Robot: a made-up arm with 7 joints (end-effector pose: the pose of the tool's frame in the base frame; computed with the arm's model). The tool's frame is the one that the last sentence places. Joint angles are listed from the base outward.
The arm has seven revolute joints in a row. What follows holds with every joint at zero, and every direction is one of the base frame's. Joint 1 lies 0.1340 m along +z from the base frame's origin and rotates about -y. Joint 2 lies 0.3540 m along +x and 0.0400 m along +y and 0.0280 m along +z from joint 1 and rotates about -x. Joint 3 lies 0.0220 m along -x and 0.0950 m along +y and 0.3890 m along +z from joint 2 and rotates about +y. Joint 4 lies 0.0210 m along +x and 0.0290 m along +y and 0.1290 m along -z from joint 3 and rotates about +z. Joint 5 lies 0.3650 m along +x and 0.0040 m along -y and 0.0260 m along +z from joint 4 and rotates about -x. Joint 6 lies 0.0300 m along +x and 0.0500 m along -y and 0.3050 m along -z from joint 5 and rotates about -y. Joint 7 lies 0.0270 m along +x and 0.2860 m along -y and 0.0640 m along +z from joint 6 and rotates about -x. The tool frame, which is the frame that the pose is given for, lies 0.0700 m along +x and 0.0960 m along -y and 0.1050 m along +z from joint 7; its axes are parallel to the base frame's.
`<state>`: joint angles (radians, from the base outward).
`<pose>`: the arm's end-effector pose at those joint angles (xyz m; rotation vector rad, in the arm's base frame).
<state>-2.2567 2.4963 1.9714 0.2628 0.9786 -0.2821 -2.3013</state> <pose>0.2102 0.1630 -0.1123 -2.1596 0.6277 -0.2923</pose>
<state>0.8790 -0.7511 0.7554 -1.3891 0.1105 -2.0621 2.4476</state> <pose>-0.0093 -0.2719 -0.0039 -0.4306 0.7806 1.8655</pose>
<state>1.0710 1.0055 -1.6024 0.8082 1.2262 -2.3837 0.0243</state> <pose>-0.4712 1.0262 0.5897 -0.2315 -1.2875 -1.8077</pose>
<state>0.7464 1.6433 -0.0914 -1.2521 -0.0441 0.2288 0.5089</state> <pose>-0.1717 0.2370 0.5575 -1.4482 -1.5161 -1.8374</pose>
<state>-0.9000 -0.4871 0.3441 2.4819 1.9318 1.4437 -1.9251</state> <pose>0.8588 0.0644 0.6139 -0.7466 0.9311 -2.4653</pose>
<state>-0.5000 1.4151 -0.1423 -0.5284 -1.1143 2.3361 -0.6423</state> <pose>0.5909 -0.1781 -0.2397 0.2198 -2.1579 1.0510</pose>
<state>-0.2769 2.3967 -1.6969 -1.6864 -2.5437 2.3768 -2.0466</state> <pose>0.3299 0.8005 -0.3356 -1.5497 1.1881 -0.1129</pose>
